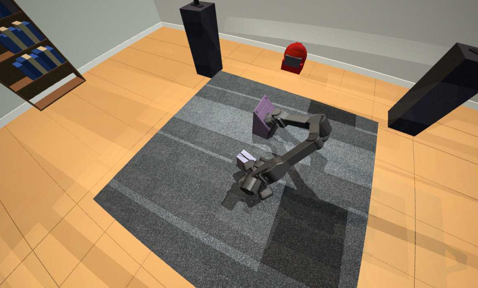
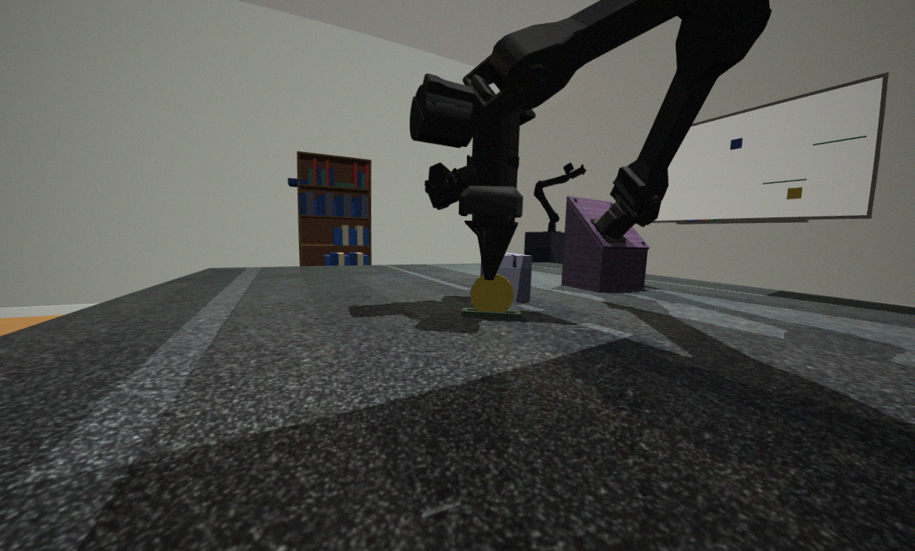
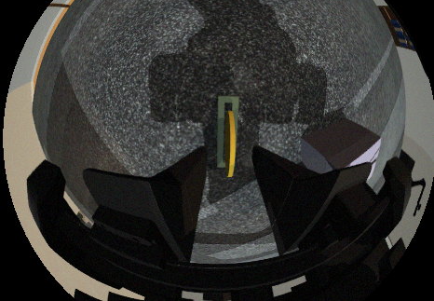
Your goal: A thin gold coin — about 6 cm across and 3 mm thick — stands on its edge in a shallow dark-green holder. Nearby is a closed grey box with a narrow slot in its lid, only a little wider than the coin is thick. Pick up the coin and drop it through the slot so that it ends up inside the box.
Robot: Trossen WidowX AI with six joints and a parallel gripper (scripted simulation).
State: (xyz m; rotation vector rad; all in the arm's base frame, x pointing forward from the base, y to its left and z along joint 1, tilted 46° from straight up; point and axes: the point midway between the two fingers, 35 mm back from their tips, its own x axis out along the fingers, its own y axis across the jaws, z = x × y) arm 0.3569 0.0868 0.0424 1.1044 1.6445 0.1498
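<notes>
Right now the gold coin is 20 mm below my gripper tip.
</notes>
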